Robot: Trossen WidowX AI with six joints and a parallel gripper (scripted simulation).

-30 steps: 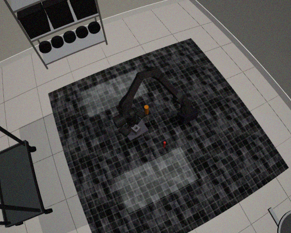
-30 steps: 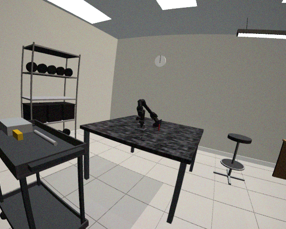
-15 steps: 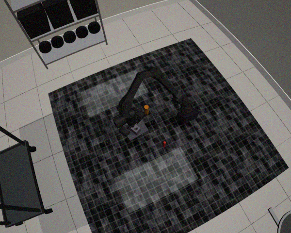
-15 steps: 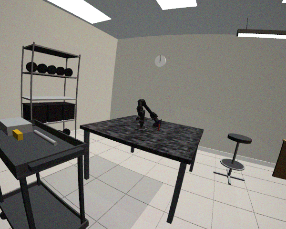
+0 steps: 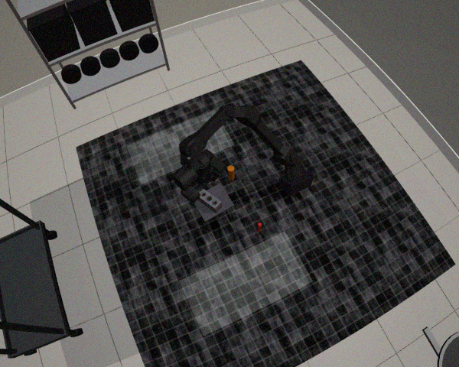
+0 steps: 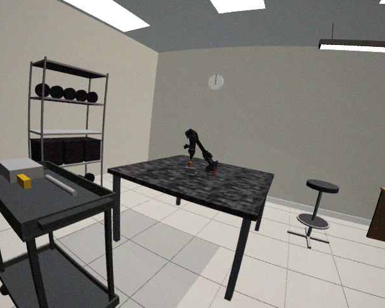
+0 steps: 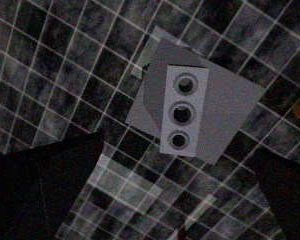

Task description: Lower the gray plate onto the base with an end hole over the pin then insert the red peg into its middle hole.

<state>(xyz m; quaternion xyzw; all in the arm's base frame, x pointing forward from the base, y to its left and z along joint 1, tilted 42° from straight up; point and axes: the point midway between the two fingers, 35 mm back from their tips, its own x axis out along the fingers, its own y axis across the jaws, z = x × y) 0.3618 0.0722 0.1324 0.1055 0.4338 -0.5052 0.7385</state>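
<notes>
The red peg is 15 cm behind my gripper tip, 18 cm to the left of it and 11 cm below it. From my gripper tip the other things lie so: gray base 2 cm behind, 1 cm to the left, 14 cm below; then orange cylinder 13 cm behind, 9 cm to the right, 11 cm below; then gray plate 1 cm behind, 10 cm below.
</notes>
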